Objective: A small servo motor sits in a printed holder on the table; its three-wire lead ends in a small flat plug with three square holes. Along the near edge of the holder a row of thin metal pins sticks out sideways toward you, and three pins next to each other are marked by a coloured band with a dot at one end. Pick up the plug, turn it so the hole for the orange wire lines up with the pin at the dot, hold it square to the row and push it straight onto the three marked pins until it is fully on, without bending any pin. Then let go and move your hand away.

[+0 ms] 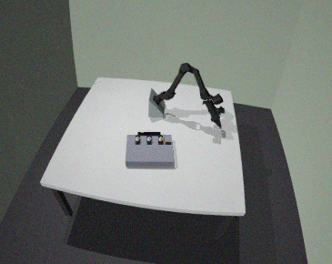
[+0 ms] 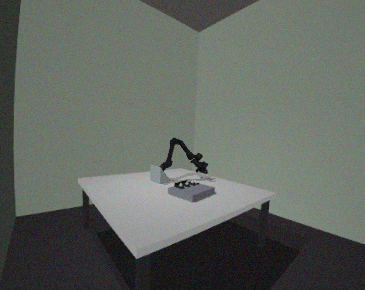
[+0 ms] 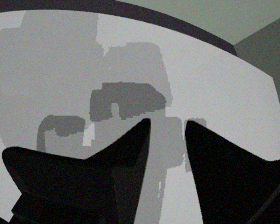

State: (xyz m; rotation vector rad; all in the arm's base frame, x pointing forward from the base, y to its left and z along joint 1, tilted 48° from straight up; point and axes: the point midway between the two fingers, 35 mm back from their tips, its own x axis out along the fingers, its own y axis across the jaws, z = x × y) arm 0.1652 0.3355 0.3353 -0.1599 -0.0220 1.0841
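My gripper tip is now 550 mm to the left of the white band, 150 mm short of it and 10 mm below it. The rest, counted from my gripper tip: grey printed holder: 480 mm to the right, 300 mm ahead, 40 mm below; then red dot: 550 mm to the right, 150 mm ahead, 10 mm above.
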